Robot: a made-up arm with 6 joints.
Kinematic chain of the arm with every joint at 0, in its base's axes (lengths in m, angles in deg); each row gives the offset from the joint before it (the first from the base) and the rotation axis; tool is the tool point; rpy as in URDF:
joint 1: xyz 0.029 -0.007 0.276 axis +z
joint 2: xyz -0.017 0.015 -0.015 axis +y
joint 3: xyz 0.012 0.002 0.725 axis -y
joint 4: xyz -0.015 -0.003 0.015 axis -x
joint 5: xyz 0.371 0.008 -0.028 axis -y
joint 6: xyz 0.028 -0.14 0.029 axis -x
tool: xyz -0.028 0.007 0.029 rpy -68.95 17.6 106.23
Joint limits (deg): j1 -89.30..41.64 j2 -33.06..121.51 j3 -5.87..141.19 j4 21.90..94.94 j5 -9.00..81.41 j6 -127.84..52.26
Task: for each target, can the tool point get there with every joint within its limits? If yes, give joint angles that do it. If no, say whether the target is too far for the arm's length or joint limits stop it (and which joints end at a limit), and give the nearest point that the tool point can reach.
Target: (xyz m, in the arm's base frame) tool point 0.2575 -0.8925 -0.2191
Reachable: yes | joints -73.11 104.28 30.50 54.92 13.08 -16.12
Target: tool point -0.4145 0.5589 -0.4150
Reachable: no: joint limits stop it (at a limit: joint 1, joint 2, joint 3, joint 4, joint 5) | nearest point 0.3519 0.3491 -0.4979 | short by 0.799 m
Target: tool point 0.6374 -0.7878 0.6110
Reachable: yes | joints -47.70 78.74 91.41 63.89 72.76 -110.62
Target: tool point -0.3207 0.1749 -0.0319
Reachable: no: joint limits stop it (at a limit: joint 1, joint 2, joint 3, joint 4, joint 5, joint 6) | nearest point -0.1090 -0.4378 -0.4287 | short by 0.760 m
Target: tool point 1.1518 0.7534 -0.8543
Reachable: no: too far | nearest point 0.7627 0.4899 -0.4059 | short by 0.650 m
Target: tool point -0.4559 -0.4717 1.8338
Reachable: no: too far | nearest point -0.3064 -0.3068 1.3017 | short by 0.577 m
